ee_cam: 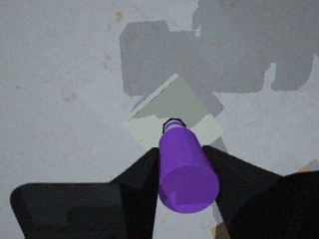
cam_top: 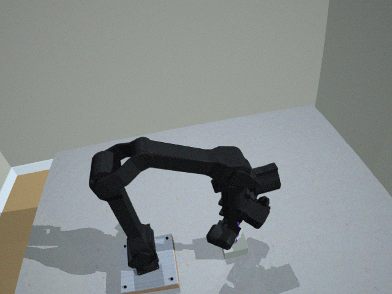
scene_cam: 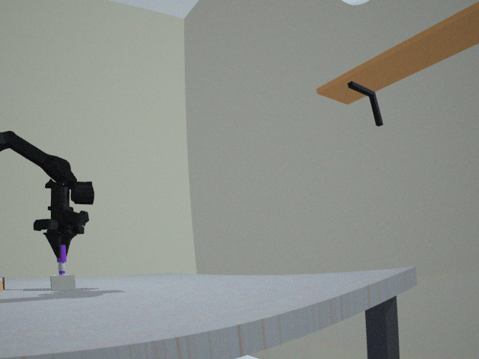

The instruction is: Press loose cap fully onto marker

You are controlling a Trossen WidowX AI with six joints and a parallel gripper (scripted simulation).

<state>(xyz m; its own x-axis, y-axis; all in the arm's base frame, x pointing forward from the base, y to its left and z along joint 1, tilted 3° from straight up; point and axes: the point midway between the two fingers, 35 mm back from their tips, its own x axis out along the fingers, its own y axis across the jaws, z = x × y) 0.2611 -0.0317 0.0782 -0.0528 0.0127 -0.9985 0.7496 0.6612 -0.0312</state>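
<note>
Now: gripper tip 1 cm below the purple cap. Round my gripper tip: pale holder block: 7 cm below.
</note>
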